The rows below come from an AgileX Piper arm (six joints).
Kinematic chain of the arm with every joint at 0, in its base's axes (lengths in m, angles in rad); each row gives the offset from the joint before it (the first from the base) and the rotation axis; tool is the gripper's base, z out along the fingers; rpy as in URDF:
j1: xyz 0 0 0.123 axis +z
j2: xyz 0 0 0 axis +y
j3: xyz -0.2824 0 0.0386 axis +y
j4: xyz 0.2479 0 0.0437 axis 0.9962 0 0.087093
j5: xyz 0 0 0 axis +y
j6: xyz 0.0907 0 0.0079 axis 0.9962 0 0.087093
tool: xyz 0 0 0 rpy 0 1.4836 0
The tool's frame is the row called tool.
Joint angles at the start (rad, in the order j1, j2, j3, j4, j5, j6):
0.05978, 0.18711, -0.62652, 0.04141, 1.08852, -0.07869
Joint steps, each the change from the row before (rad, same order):
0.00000, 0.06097, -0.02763, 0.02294, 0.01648, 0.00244
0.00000, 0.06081, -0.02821, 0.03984, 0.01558, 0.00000
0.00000, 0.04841, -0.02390, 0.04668, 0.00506, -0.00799
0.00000, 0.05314, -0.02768, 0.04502, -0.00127, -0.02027
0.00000, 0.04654, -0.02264, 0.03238, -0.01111, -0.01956
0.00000, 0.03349, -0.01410, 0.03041, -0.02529, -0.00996
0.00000, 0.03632, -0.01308, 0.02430, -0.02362, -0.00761
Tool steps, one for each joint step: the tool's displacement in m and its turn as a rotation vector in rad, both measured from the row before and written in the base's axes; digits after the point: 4 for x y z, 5 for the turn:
0.0080, 0.0024, 0.0057, 0.01861, 0.05111, 0.01061
0.0084, 0.0038, 0.0057, 0.03186, 0.05011, 0.01946
0.0073, 0.0043, 0.0053, 0.03380, 0.03068, 0.02576
0.0088, 0.0042, 0.0065, 0.02446, 0.02255, 0.03113
0.0089, 0.0030, 0.0055, 0.01561, 0.01028, 0.02295
0.0077, 0.0026, 0.0044, 0.02354, -0.00590, 0.01188
0.0085, 0.0021, 0.0035, 0.01939, -0.00015, 0.00733

